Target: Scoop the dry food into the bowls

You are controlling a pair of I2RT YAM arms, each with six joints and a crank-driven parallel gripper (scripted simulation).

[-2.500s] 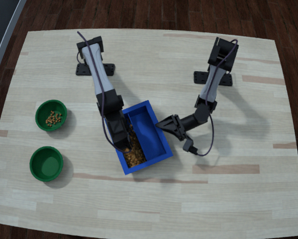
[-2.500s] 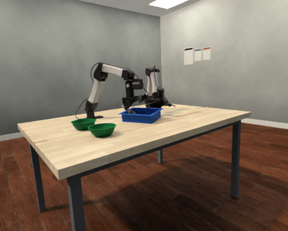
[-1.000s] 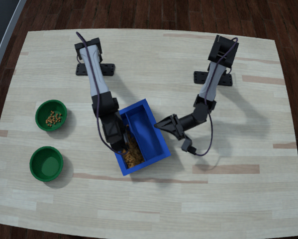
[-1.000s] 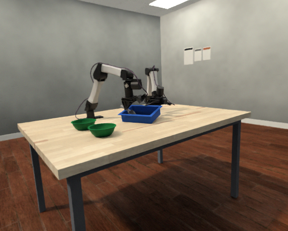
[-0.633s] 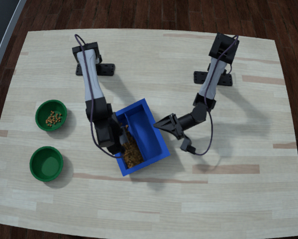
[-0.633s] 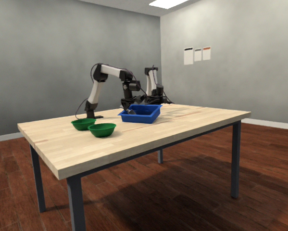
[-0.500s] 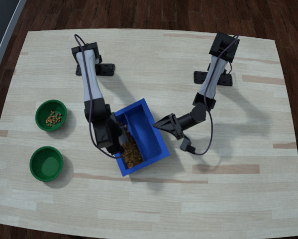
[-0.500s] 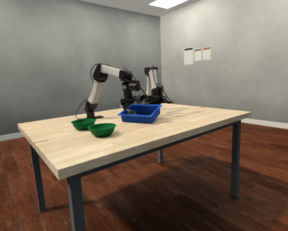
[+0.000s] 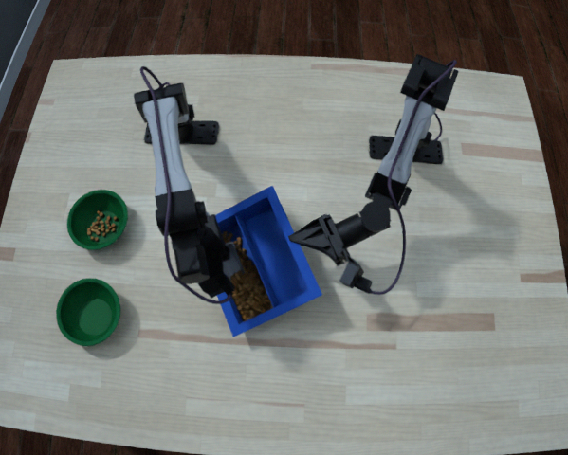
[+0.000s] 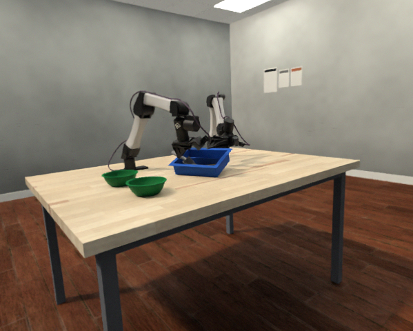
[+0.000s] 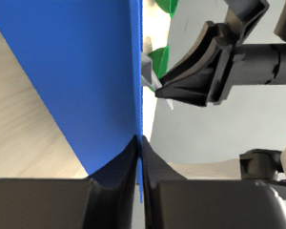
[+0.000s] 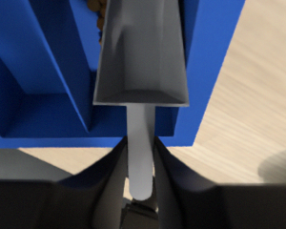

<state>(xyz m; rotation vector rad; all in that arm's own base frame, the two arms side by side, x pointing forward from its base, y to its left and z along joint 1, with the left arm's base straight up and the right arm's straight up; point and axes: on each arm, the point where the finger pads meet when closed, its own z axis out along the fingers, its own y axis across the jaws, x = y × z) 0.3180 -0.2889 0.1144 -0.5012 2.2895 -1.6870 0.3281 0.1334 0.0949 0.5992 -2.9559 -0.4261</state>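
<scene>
The grey scoop lies 3 cm below my right hand, 3 cm ahead of it and 2 cm to the left of it. From my right hand the other things lie so: blue box (10 cm to the left, 5 cm ahead, 3 cm below).
</scene>
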